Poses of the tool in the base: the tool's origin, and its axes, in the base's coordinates. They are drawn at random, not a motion.
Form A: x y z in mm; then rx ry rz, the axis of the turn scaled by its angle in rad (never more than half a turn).
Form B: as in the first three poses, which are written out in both.
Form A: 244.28 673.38 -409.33 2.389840 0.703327 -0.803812
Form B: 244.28 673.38 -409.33 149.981 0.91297 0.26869 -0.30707
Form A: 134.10 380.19 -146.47 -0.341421 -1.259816 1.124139
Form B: 134.10 380.19 -146.47 98.698 -0.19820 -0.73134 0.65258
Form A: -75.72 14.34 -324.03 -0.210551 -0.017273 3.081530
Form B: -75.72 14.34 -324.03 176.973 -0.06817 -0.00559 0.99766
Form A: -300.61 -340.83 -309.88 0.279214 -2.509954 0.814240
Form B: -300.61 -340.83 -309.88 152.032 0.10523 -0.94592 0.30686
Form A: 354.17 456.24 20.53 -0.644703 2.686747 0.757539
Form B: 354.17 456.24 20.53 164.151 -0.22503 0.93779 0.26441
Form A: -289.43 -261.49 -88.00 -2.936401 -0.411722 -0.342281
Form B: -289.43 -261.49 -88.00 171.017 -0.98378 -0.13794 -0.11467
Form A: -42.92 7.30 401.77 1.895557 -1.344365 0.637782
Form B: -42.92 7.30 401.77 138.072 0.78660 -0.55787 0.26466
